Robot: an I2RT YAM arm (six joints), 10 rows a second.
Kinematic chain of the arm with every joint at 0, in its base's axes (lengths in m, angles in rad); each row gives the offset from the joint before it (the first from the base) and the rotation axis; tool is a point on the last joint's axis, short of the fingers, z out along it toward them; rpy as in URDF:
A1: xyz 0 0 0.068 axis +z
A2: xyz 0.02 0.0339 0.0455 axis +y
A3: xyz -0.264 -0.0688 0 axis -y
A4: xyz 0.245 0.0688 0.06 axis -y
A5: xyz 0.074 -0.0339 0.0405 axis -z
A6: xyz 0.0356 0 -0.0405 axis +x
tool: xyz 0 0 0 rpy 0 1.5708 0
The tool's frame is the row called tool.
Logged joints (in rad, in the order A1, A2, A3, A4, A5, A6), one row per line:
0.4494 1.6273 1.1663 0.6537 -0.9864 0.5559
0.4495 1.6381 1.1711 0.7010 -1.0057 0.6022
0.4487 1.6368 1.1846 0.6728 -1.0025 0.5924
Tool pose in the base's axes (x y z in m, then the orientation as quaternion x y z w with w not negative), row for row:
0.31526 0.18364 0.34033 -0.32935 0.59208 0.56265 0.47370
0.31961 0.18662 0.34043 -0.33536 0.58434 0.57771 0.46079
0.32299 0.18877 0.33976 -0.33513 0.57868 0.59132 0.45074
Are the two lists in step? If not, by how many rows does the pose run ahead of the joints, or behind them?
The pose runs 2 rows behind the joints: the pose in row i belongs to the joints in row i - 2.
